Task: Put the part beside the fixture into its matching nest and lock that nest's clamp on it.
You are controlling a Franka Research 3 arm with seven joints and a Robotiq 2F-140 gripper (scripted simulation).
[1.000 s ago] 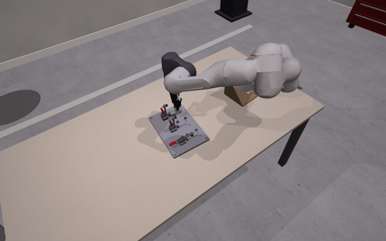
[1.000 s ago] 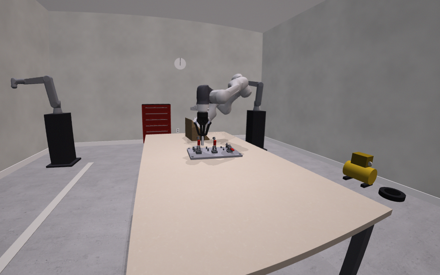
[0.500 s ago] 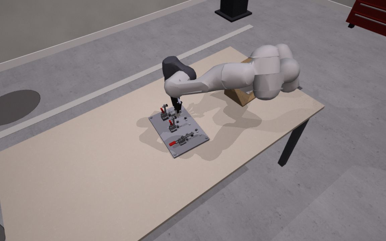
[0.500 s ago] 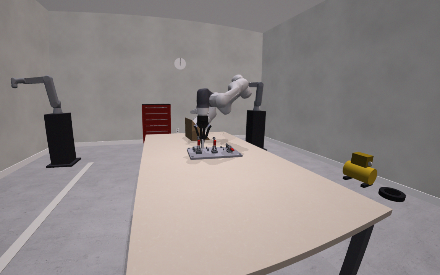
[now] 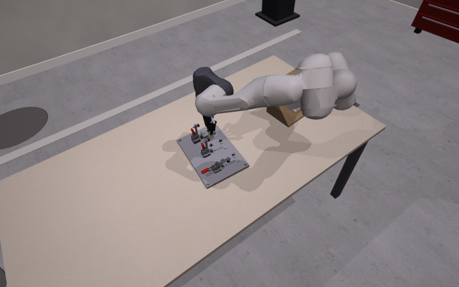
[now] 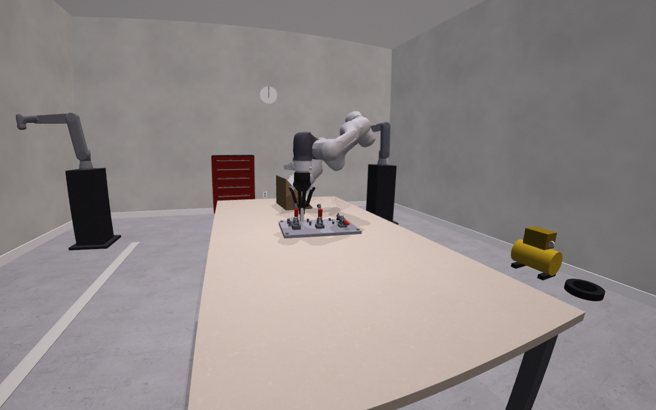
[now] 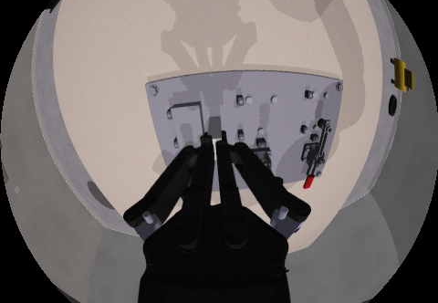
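Now: hand 4 cm to the left of the part and 3 cm above it. From my hand the other things lie so: grey fixture plate (7 cm to the left, 5 cm below, 5 cm ahead).
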